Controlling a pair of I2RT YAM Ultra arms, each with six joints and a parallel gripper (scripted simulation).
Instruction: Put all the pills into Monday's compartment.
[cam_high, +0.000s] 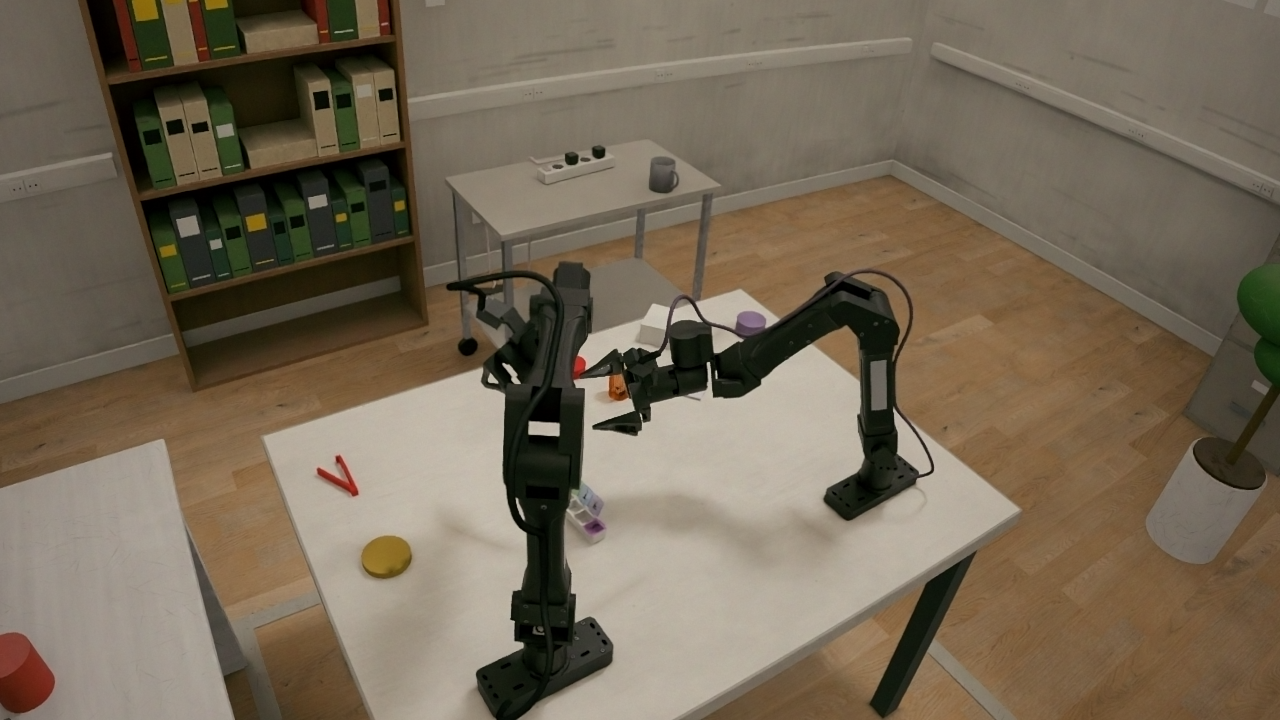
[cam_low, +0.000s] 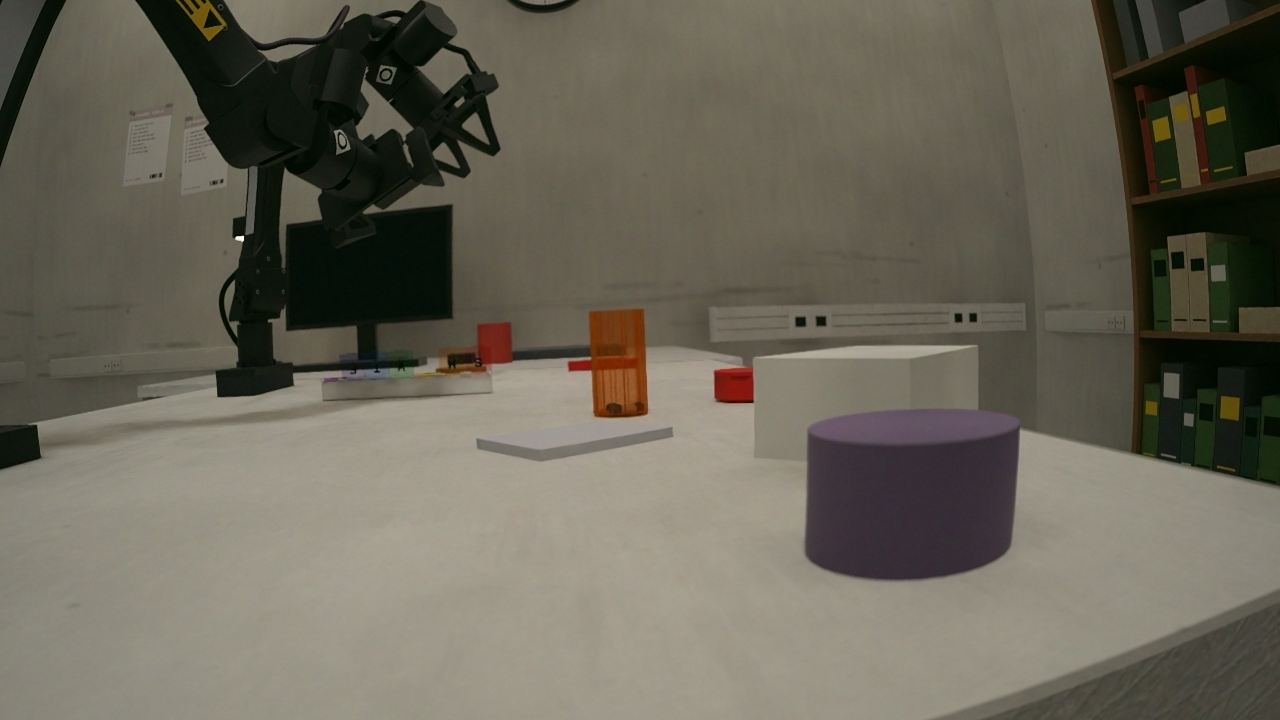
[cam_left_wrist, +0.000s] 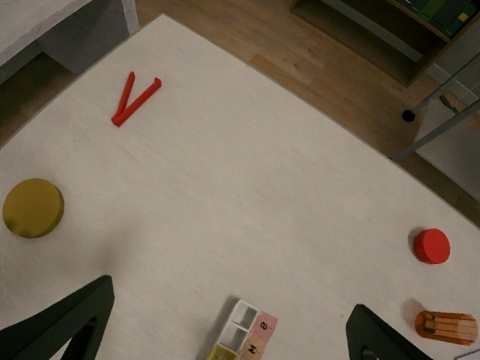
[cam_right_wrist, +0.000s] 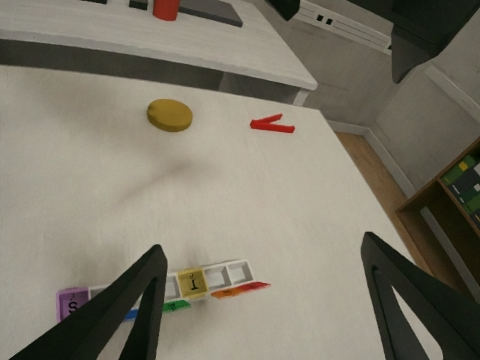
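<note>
Now: left hand 12 cm short of the orange pill bottle, 32 cm to the left of it and 26 cm above it. Also, from my left hand: flat white card (7 cm ahead, 46 cm to the right, 28 cm below); then red cap (24 cm ahead, 28 cm to the right, 27 cm below); then yellow disc (4 cm behind, 26 cm to the left, 27 cm below).
</note>
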